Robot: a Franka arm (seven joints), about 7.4 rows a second.
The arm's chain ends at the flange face. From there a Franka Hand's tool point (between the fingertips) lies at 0.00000 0.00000 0.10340 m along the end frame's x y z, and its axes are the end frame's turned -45 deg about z.
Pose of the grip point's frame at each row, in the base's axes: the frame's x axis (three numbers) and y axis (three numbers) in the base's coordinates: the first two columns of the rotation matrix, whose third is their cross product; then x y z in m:
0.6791 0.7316 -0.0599 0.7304 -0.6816 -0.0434 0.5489 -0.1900 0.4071
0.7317 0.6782 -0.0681 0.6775 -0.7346 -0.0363 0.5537 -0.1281 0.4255
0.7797 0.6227 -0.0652 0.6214 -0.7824 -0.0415 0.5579 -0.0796 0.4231
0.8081 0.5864 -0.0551 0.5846 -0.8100 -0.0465 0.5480 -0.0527 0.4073
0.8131 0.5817 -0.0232 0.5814 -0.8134 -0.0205 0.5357 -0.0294 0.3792
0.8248 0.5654 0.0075 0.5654 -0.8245 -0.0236 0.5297 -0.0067 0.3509
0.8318 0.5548 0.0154 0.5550 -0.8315 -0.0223 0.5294 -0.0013 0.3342
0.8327 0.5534 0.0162 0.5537 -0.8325 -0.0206 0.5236 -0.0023 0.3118
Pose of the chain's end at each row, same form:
0.9967 0.0354 -0.0730 0.0363 -0.9993 0.0117 0.5564 -0.1885 0.5102
0.9965 -0.0399 -0.0738 -0.0383 -0.9990 0.0225 0.5614 -0.1261 0.5286
0.9907 -0.1129 -0.0754 -0.1119 -0.9936 0.0168 0.5658 -0.0788 0.5262
0.9848 -0.1581 -0.0718 -0.1580 -0.9874 0.0061 0.5554 -0.0533 0.5104
0.9861 -0.1638 -0.0309 -0.1638 -0.9865 0.0019 0.5389 -0.0297 0.4826
0.9830 -0.1832 -0.0114 -0.1834 -0.9828 -0.0220 0.5304 -0.0092 0.4543
0.9806 -0.1957 -0.0049 -0.1957 -0.9803 -0.0267 0.5294 -0.0041 0.4376
0.9803 -0.1974 -0.0031 -0.1973 -0.9800 -0.0260 0.5234 -0.0050 0.4152

